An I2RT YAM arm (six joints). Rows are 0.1 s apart.
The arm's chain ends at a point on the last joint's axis. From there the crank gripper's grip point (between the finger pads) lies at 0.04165 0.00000 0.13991 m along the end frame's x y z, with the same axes.
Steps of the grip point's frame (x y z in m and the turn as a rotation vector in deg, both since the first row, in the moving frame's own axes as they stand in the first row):
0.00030 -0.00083 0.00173 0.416 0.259 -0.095
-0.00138 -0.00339 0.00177 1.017 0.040 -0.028
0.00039 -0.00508 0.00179 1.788 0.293 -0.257
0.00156 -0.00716 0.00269 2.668 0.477 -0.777
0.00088 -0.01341 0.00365 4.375 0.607 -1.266
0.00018 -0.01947 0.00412 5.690 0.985 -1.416
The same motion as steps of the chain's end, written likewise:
-0.00033 0.00025 0.00192 0.416 0.259 -0.095
-0.00148 -0.00089 0.00182 1.017 0.040 -0.028
-0.00031 -0.00053 0.00208 1.788 0.293 -0.257
0.00045 -0.00008 0.00321 2.668 0.477 -0.777
-0.00047 -0.00182 0.00454 4.375 0.607 -1.266
-0.00203 -0.00458 0.00560 5.690 0.985 -1.416

